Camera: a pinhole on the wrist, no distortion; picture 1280 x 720 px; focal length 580.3 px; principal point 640.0 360.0 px. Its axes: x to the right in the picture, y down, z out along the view. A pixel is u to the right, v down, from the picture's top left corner.
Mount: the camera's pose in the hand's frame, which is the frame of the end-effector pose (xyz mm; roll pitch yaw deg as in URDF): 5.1 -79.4 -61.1 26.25 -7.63 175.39
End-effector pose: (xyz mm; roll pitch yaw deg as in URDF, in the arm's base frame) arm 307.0 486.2 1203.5 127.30 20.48 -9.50
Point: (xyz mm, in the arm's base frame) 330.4 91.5 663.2
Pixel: 463 693
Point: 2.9 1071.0 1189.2
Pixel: behind the camera
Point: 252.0 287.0 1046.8
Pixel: 675 479
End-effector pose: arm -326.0 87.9 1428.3 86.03 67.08 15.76
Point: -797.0 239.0 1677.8
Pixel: behind the camera
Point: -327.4 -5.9 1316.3
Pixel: 374 593
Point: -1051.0 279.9 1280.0
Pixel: behind the camera
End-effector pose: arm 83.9 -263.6 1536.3 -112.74 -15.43 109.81
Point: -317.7 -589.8 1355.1
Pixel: 999 657
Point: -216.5 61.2 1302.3
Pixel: 350 198
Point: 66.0 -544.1 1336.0
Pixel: outside the picture
